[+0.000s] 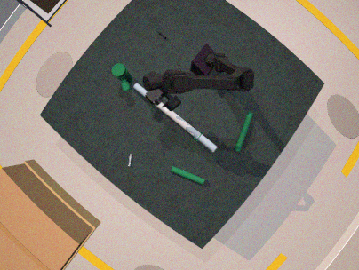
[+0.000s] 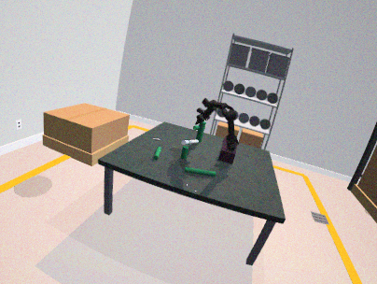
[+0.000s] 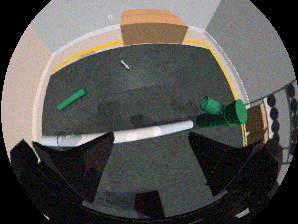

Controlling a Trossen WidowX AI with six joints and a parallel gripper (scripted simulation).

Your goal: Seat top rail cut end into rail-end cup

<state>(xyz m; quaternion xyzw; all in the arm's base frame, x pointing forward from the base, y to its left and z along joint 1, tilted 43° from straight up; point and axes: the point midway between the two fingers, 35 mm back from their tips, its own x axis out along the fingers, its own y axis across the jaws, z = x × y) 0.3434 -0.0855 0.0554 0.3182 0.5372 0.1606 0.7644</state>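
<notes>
Right now my gripper tip is 5 cm short of the green rail-end cup, 18 cm to the left of it and 9 cm above it. From my gripper tip the other things lie so: small white pin 33 cm ahead, 9 cm to the left, 23 cm below.
</notes>
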